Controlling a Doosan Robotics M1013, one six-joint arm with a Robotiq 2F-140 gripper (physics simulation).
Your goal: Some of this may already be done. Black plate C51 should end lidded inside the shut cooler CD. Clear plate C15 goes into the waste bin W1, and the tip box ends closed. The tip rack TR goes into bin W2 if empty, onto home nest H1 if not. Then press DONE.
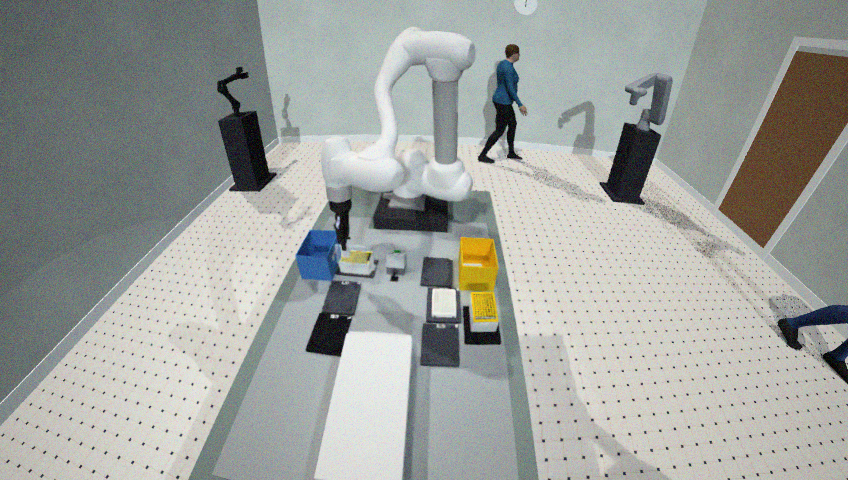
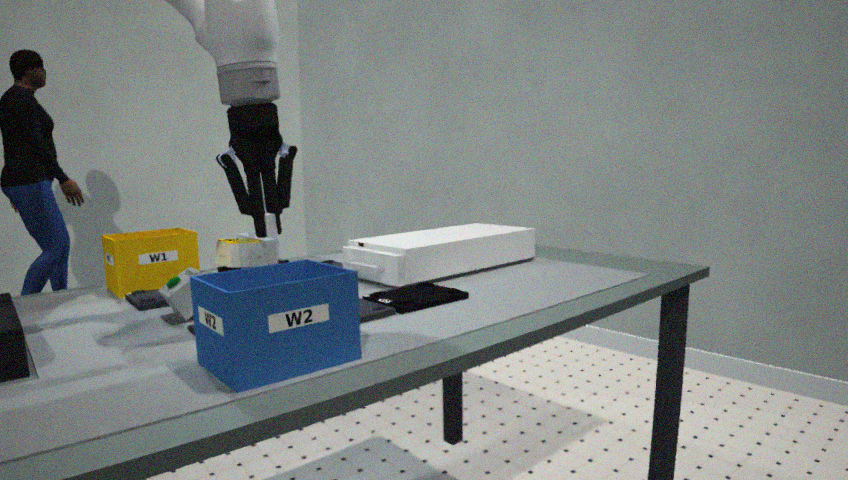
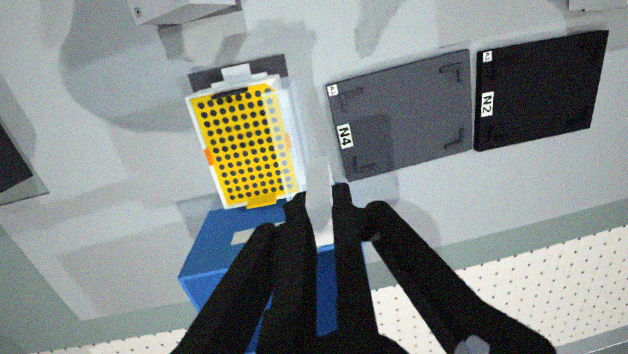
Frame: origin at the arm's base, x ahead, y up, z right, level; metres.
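Where they show: gripper, fingertip midpoint: (image 1: 346, 256) (image 2: 272, 258) (image 3: 322, 174); arm's base, origin of the base link: (image 1: 408, 200).
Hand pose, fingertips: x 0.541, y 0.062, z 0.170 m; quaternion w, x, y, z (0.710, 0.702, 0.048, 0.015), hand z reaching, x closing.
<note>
Each offset is from my fingertips to the top centre of the thing. "*": to the spot under its first point.
My gripper (image 1: 343, 245) (image 2: 268, 228) (image 3: 322, 174) is shut, with a pale bar at its fingertips. It is over the edge of bin W2 @(dx -0.064, dy +0.004, dz +0.138 m) (image 1: 317, 265) (image 2: 238, 333) (image 3: 220, 245), at the clear lid @(* dx -0.010, dy +0.022, dz -0.056 m) (image 3: 295, 115) of the tip box @(* dx -0.004, dy -0.046, dz -0.039 m) (image 1: 357, 267) (image 2: 229, 257). The lid leans partly over the yellow rack top @(* dx -0.067, dy -0.059, dz -0.020 m) (image 3: 245, 145). Another yellow-topped tip rack @(dx +0.164, dy -0.032, dz -0.511 m) (image 1: 483, 307) stands on a black nest at the right. A whitish plate @(dx +0.106, dy -0.090, dz -0.377 m) (image 1: 443, 303) lies on a dark nest. A pale shape shows inside yellow bin W1 @(dx -0.073, dy +0.004, dz -0.498 m) (image 1: 477, 276) (image 2: 121, 267). The white cooler (image 1: 368, 404) (image 2: 446, 240) looks shut. No plate label is readable.
Nest N4 @(dx +0.110, dy -0.098, dz +0.003 m) (image 1: 342, 297) (image 3: 405, 115) and black nest N2 @(dx +0.284, dy -0.098, dz +0.003 m) (image 1: 327, 334) (image 2: 416, 297) (image 3: 540, 90) lie near the tip box. A grey box with a green button @(dx -0.087, dy -0.032, dz -0.178 m) (image 1: 395, 261) (image 2: 181, 297) stands beyond it. More dark nests @(* dx -0.067, dy -0.104, dz -0.345 m) (image 1: 437, 271) @(* dx +0.287, dy -0.104, dz -0.373 m) (image 1: 440, 344) lie at the right. People stand off the table.
</note>
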